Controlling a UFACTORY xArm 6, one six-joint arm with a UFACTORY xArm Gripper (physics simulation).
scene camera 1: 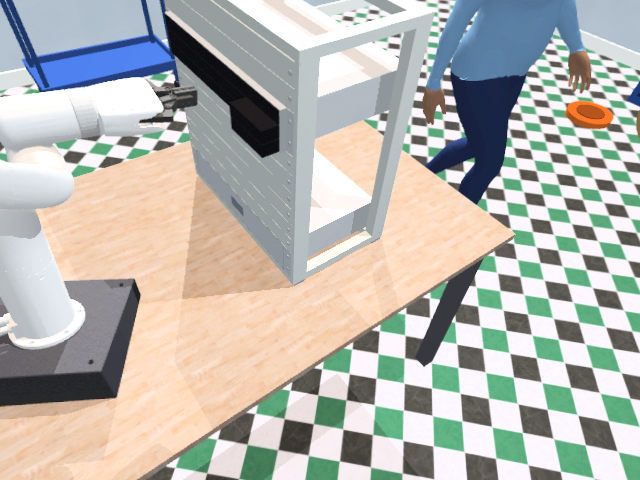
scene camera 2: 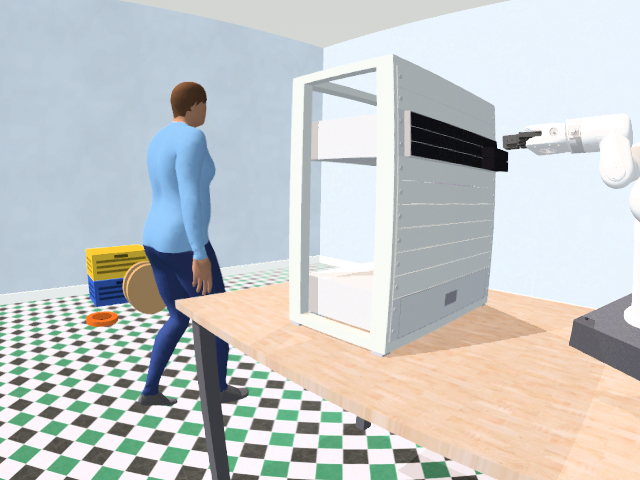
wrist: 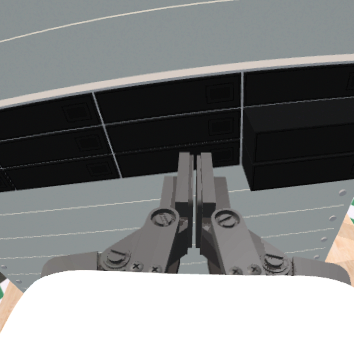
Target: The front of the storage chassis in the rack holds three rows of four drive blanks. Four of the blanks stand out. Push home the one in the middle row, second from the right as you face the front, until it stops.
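Places are measured from the arm's base along level axes (x right, y ahead, z up), in centimetres.
Pixels of known places: gripper, fingertip midpoint: point(scene camera 1: 195, 95) point(scene camera 2: 503, 142) point(wrist: 194, 174); arm's base at its link origin: point(scene camera 1: 48, 324).
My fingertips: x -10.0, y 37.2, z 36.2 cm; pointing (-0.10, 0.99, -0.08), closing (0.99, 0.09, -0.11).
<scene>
For each thing: its middle in the pictures, then the offset to it from my fingertips. Level surfaces: height alone.
- rightmost middle blank at the middle of its body: point(wrist: 296, 103) point(scene camera 1: 273, 113) point(scene camera 2: 481, 154) dx +8.0, dy +11.7, dz -1.8 cm
- rightmost bottom blank at the middle of its body: point(wrist: 292, 130) point(scene camera 1: 273, 126) point(scene camera 2: 481, 164) dx +8.0, dy +11.7, dz -4.7 cm
- wooden table at its surface level: dz -44.9 cm
The storage chassis point(scene camera 1: 282, 129) point(scene camera 2: 407, 133) point(wrist: 170, 77) has a black front high in the rack point(scene camera 1: 305, 170) point(scene camera 2: 385, 206). In the wrist view, the middle-row blank second from the right point(wrist: 165, 131) lies level with the blanks above and below it. To its right, the rightmost middle blank point(wrist: 305, 142) and the rightmost bottom blank point(wrist: 305, 172) stand out. A fourth standing blank cannot be made out. My gripper point(scene camera 1: 194, 97) point(scene camera 2: 505, 141) point(wrist: 194, 174) is shut and empty, its fingertips off the front with a gap. In the wrist view they overlap the bottom blank second from the right.
The rack stands on a wooden table point(scene camera 1: 232, 335) point(scene camera 2: 465, 392), facing the arm's dark base point(scene camera 1: 93, 330) point(scene camera 2: 604, 335). A person point(scene camera 1: 491, 62) point(scene camera 2: 178, 196) stands behind the table. A blue cart point(scene camera 1: 103, 59) stands beyond the rack. Yellow and blue crates point(scene camera 2: 105, 263) point(scene camera 2: 105, 291) stand farther off.
</scene>
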